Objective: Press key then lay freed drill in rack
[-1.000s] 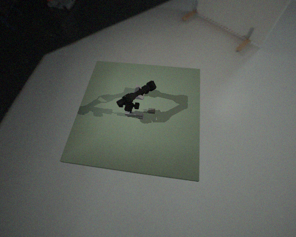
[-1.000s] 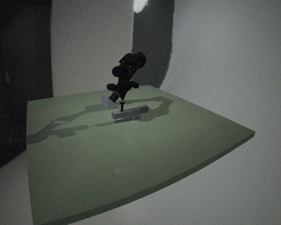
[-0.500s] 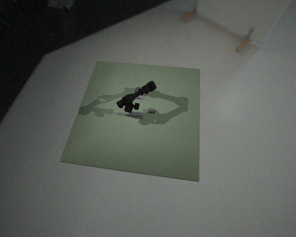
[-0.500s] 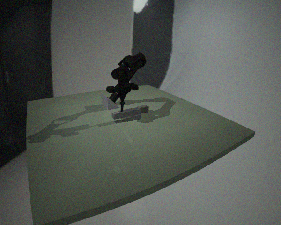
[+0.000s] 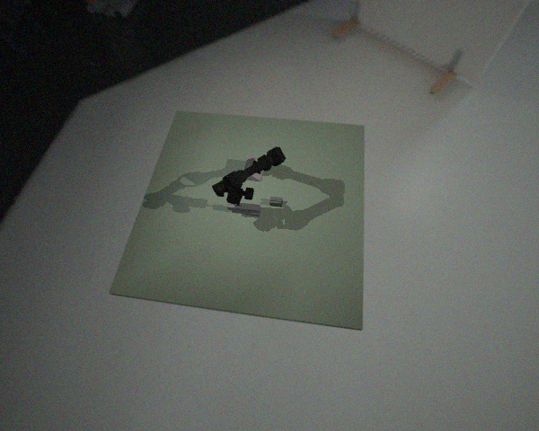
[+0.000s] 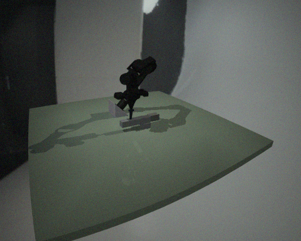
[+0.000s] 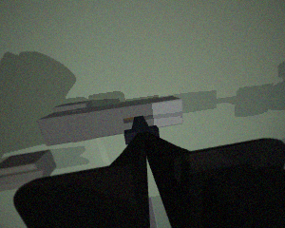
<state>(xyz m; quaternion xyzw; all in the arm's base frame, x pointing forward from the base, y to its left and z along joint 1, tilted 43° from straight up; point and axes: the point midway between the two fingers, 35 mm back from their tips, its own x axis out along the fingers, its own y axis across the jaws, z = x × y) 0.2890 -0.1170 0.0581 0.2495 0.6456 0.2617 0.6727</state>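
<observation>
Now: the dark key 3 cm below my gripper tip. Round my gripper tip: rack: 8 cm behind, 20 cm to the left, 11 cm below; then grey block: 3 cm to the left, 8 cm below; then drill: 5 cm to the left, 8 cm below.
</observation>
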